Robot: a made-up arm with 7 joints. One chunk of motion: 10 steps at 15 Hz.
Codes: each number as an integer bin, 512 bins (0 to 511) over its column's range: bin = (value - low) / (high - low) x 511, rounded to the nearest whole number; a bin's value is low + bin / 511 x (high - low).
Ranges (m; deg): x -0.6..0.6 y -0.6..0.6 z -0.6..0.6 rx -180..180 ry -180..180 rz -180..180
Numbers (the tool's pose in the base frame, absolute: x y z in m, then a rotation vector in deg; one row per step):
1: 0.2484 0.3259 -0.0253 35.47 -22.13 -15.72
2: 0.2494 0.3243 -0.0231 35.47 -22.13 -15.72
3: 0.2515 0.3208 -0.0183 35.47 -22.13 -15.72
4: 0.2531 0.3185 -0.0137 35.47 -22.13 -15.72
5: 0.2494 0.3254 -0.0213 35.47 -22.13 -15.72
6: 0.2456 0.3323 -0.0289 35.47 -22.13 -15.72
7: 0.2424 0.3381 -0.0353 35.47 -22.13 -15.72
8: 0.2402 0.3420 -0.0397 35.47 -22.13 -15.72
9: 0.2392 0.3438 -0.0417 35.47 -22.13 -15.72
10: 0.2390 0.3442 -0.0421 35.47 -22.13 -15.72
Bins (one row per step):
1: 361 394 245 306 224 233
2: 362 394 246 306 224 233
3: 363 392 248 306 224 233
4: 363 391 250 306 224 233
5: 362 394 246 306 224 233
6: 360 397 243 306 224 233
7: 359 399 240 306 224 233
8: 358 401 239 306 224 233
9: 357 402 238 306 224 233
10: 357 402 238 306 224 233

